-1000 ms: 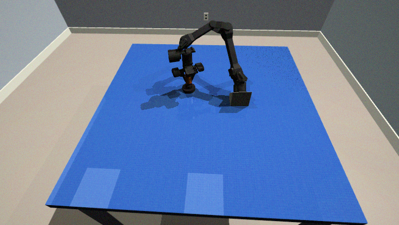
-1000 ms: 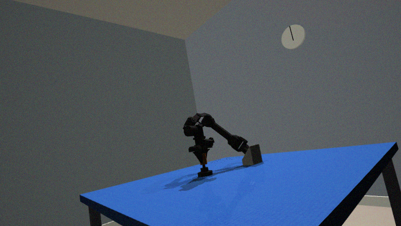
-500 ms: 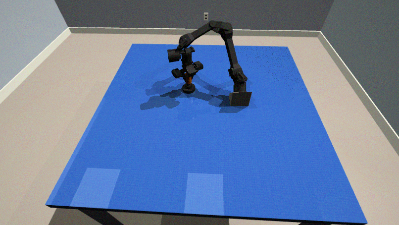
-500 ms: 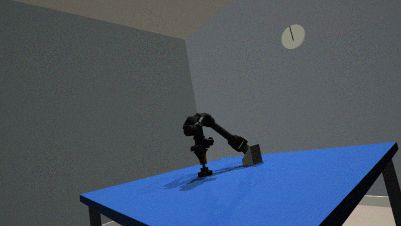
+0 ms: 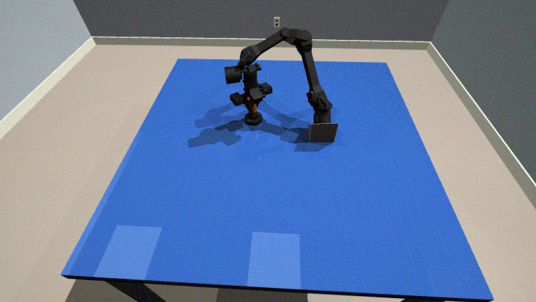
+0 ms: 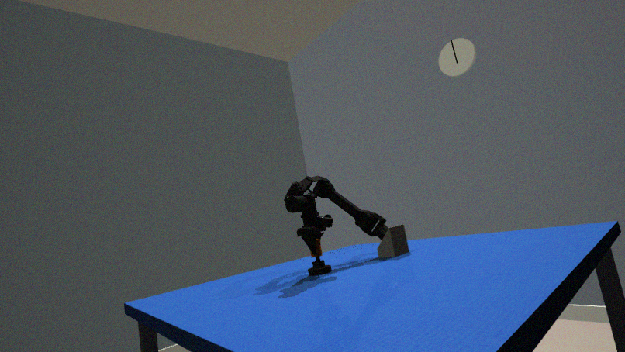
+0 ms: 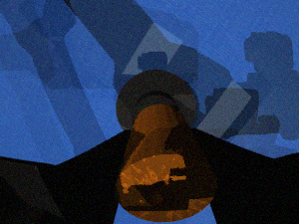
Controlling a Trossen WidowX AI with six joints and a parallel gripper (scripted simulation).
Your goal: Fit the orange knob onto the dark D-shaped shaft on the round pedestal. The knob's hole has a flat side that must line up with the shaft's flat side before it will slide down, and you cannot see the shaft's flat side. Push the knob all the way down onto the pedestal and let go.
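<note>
Now: gripper tip 20 mm below the orange knob. From my gripper tip the other things lie so: dark round pedestal: 40 mm below.
</note>
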